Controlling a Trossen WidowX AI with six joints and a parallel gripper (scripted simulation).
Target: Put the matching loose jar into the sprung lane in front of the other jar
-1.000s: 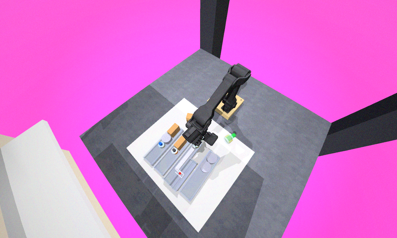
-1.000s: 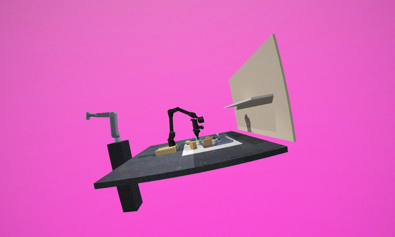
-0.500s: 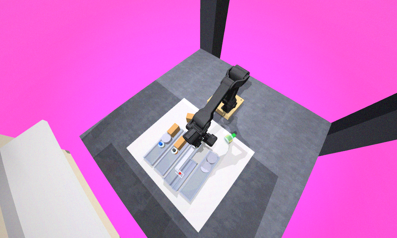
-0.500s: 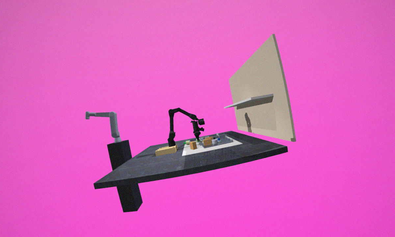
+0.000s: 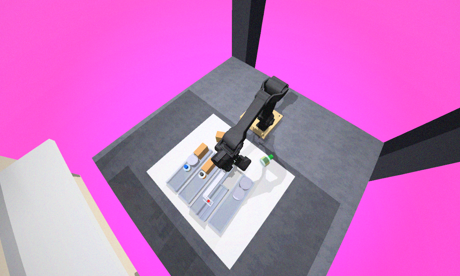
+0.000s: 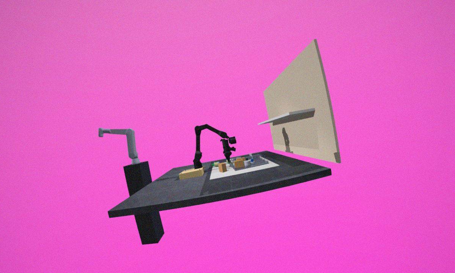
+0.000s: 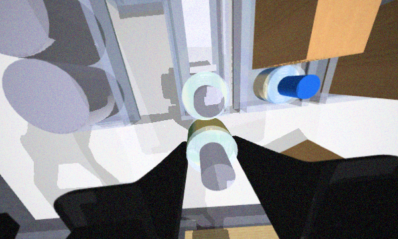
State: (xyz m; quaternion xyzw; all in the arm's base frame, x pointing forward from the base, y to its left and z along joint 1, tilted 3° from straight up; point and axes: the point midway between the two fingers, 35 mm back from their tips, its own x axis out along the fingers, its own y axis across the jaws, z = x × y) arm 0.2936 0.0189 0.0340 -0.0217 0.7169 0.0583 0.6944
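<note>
My gripper tip is now 190 mm short of the sprung lane, 50 mm to the right of it and 30 mm above it. Round my gripper tip: red mark 230 mm ahead, 60 mm to the left, 20 mm above.
</note>
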